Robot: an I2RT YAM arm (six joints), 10 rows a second.
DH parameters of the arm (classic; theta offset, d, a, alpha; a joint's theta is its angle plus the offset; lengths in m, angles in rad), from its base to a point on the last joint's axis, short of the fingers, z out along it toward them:
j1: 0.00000 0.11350 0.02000 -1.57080
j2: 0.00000 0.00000 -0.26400 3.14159
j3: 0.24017 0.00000 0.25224 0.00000
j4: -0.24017 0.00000 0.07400 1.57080
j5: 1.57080 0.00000 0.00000 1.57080
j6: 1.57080 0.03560 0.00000 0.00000
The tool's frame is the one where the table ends.
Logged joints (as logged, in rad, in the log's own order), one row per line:
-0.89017, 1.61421, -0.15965, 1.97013, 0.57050, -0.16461
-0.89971, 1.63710, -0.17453, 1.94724, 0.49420, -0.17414
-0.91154, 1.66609, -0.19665, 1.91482, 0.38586, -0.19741
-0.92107, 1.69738, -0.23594, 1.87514, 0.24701, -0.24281
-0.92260, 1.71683, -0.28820, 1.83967, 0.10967, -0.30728
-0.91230, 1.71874, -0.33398, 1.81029, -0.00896, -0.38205
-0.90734, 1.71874, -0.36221, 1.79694, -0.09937, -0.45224
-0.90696, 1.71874, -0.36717, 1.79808, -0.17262, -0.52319
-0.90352, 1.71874, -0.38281, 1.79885, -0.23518, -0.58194
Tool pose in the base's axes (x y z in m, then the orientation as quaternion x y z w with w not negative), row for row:
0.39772, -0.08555, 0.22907, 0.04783, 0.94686, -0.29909, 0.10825
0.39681, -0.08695, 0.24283, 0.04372, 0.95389, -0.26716, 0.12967
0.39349, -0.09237, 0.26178, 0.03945, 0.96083, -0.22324, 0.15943
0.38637, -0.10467, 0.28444, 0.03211, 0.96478, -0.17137, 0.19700
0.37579, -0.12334, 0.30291, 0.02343, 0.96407, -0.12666, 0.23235
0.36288, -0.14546, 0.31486, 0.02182, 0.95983, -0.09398, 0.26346
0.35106, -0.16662, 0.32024, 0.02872, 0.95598, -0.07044, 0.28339
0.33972, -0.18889, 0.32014, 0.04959, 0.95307, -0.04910, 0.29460
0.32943, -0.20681, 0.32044, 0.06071, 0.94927, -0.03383, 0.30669
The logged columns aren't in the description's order. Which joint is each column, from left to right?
Columns, left to right: j4, j3, j6, j2, j5, j1.
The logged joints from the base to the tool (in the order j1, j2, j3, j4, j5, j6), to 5 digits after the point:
-0.16461, 1.97013, 1.61421, -0.89017, 0.57050, -0.15965
-0.17414, 1.94724, 1.63710, -0.89971, 0.49420, -0.17453
-0.19741, 1.91482, 1.66609, -0.91154, 0.38586, -0.19665
-0.24281, 1.87514, 1.69738, -0.92107, 0.24701, -0.23594
-0.30728, 1.83967, 1.71683, -0.92260, 0.10967, -0.28820
-0.38205, 1.81029, 1.71874, -0.91230, -0.00896, -0.33398
-0.45224, 1.79694, 1.71874, -0.90734, -0.09937, -0.36221
-0.52319, 1.79808, 1.71874, -0.90696, -0.17262, -0.36717
-0.58194, 1.79885, 1.71874, -0.90352, -0.23518, -0.38281

